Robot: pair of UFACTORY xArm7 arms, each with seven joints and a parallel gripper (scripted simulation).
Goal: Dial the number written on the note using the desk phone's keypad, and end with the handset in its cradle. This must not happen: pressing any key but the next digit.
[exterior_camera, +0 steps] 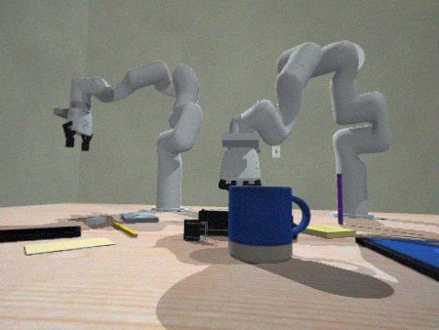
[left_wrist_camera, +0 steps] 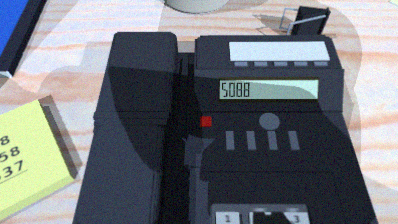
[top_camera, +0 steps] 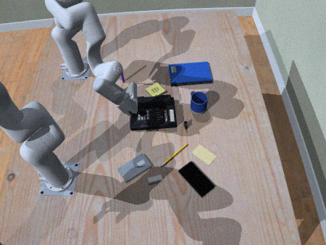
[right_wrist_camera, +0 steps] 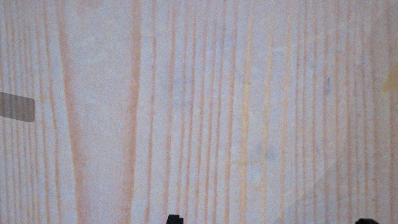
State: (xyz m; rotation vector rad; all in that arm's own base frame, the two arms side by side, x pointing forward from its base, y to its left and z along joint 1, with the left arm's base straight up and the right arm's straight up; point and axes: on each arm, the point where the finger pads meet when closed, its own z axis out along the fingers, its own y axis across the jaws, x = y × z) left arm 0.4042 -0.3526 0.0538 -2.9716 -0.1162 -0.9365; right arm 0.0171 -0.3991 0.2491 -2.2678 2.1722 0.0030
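My left gripper is now 7 cm to the right of the handset, 4 cm short of it and 1 cm above it. From my left hand the other things lie so: binder clip (20 cm ahead, 6 cm to the right, 4 cm below); then purple stick (26 cm to the left, 10 cm behind, 1 cm above); then yellow note (17 cm to the left, 7 cm ahead, 5 cm below).
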